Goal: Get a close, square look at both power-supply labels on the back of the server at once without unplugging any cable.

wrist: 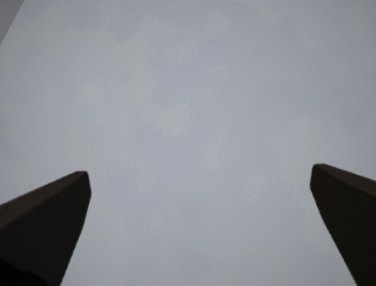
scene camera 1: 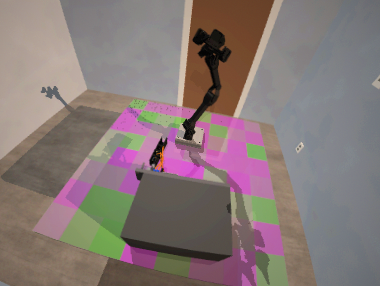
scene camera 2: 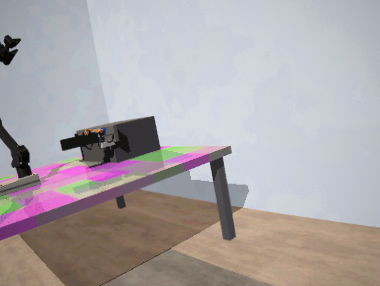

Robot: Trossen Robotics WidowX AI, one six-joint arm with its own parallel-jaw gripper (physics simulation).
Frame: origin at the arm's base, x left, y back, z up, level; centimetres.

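Seen in the pictures: gripper, between the fingertips: [wrist: 201, 179] [scene camera 1: 217, 42] [scene camera 2: 19, 44]; arm's base, origin of its link: [scene camera 1: 188, 136] [scene camera 2: 25, 176].
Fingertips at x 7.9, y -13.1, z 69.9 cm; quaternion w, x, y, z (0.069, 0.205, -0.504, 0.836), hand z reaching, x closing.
Offsets run from my fingertips to a thing's top centre. "spot": to the spot under its first point. Level surfaces: height alone.
The server [scene camera 1: 177, 215] [scene camera 2: 140, 139] is a large dark grey box on the table. Its cabled side faces the arm's base. Orange cables @(spot: dx -16.5, dy -23.4, dz -53.3 cm) [scene camera 1: 161, 156] [scene camera 2: 93, 132] and a long black part @(spot: dx -21.3, dy -19.7, dz -55.8 cm) [scene camera 1: 156, 152] [scene camera 2: 72, 142] stick out from one end of that side. The power-supply labels cannot be made out in any view. My gripper [scene camera 1: 213, 45] [wrist: 201, 179] is open and empty, raised high above the arm's base and well away from the server. In the wrist view a pale blue-grey wall fills the space between and beyond the fingers; the server does not show there.
The arm's base plate [scene camera 1: 198, 142] [scene camera 2: 20, 184] stands on the pink and green chequered table @(dz -74.8 cm) [scene camera 1: 264, 209] [scene camera 2: 217, 150], behind the server in scene camera 1. A brown door [scene camera 1: 255, 40] is behind the arm. A wall outlet [scene camera 1: 300, 147] is at the right.
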